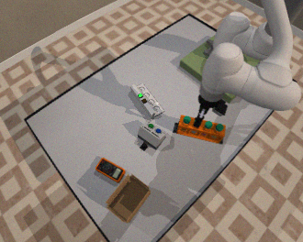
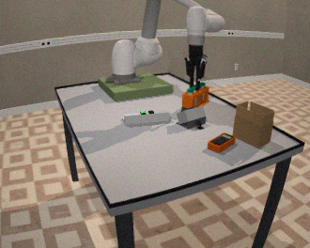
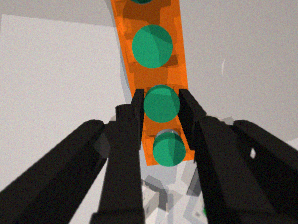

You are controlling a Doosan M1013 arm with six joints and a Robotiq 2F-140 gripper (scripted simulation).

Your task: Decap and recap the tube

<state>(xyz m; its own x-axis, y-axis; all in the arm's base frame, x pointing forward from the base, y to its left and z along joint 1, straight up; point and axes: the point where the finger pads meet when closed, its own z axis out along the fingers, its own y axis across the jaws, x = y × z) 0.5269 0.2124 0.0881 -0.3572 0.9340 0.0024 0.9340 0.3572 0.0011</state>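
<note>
Right now my hand is 150 mm short of the green key, 160 mm to the left of it and 70 mm above it. Also, from my hand: blue key (150 mm ahead, 110 mm to the right, 70 mm below); then orange multimeter (430 mm ahead, 140 mm to the right, 120 mm below); then grey key housing (170 mm ahead, 130 mm to the right, 90 mm below).
</note>
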